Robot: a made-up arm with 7 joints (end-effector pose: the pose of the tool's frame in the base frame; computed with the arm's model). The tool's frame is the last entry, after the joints. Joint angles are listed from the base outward.
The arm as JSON. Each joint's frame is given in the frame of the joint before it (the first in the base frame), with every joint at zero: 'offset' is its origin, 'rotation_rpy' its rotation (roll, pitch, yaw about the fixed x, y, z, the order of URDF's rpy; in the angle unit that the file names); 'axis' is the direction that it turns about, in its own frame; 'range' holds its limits. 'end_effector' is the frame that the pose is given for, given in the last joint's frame.
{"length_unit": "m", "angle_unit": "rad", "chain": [
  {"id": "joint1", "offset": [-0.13, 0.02, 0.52], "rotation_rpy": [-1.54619, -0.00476, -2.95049], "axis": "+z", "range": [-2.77, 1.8]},
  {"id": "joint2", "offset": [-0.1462, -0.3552, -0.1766], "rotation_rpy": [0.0, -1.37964, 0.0], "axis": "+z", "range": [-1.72, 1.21]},
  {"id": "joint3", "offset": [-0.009, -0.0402, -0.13], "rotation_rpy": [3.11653, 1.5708, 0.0], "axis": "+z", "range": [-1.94, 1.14]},
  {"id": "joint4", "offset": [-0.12, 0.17, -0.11], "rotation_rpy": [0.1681, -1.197, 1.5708], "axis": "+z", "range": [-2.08, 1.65]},
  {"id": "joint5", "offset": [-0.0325, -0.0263, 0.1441], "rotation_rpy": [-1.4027, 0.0, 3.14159], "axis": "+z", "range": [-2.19, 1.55]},
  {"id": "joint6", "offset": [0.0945, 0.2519, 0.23], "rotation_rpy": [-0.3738, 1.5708, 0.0], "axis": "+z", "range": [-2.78, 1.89]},
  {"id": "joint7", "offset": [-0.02, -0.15, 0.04], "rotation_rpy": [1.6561, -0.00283, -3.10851], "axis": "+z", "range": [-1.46, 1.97]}
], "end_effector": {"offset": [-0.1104, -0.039, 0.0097], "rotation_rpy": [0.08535, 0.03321, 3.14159]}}
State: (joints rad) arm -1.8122 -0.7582 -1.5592 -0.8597 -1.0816 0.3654 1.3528
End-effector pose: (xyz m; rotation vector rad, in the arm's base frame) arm 0.4109 0.1550 0.2741 1.7449 -0.1534 2.3194
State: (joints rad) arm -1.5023 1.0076 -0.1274 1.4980 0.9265 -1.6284 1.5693
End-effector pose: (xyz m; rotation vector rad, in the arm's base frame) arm 0.6821 0.2030 0.3425 -1.4535 -1.3673 1.7430
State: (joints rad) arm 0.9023 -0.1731 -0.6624 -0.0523 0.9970 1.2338 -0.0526
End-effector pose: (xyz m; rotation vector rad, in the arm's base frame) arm -0.7760 0.2010 0.7785 -1.3420 -2.5132 -0.2184
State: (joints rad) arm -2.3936 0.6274 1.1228 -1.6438 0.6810 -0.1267 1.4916
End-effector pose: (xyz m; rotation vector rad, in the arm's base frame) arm -0.1212 -0.0117 0.4916 2.0473 0.5480 0.6037
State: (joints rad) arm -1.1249 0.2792 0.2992 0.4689 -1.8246 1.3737 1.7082
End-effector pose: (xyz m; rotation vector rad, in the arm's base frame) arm 0.0875 0.2077 0.7377 -0.2263 0.0622 -0.2481
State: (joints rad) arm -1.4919 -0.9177 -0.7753 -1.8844 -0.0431 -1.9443 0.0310
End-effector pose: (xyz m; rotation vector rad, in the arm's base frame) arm 0.7452 0.2963 0.2903 1.6249 -1.1605 -2.2209
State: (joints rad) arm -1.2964 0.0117 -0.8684 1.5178 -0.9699 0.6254 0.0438
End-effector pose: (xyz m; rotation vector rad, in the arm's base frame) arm 0.1057 0.3332 0.7645 -0.4239 -0.4855 -1.4031
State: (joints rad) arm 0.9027 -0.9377 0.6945 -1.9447 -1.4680 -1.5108 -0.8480
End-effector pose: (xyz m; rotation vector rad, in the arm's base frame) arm -0.1939 -0.2750 0.6629 -0.8245 1.3192 1.1819
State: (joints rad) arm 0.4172 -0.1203 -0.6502 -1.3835 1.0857 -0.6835 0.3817
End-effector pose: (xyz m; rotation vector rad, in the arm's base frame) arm -0.3098 -0.1705 0.9594 -1.4396 -1.1658 0.2722
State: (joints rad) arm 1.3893 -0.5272 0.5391 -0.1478 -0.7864 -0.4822 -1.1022
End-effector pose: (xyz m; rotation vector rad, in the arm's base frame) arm -0.6255 -0.1723 0.3944 0.7418 -0.1358 -0.8043
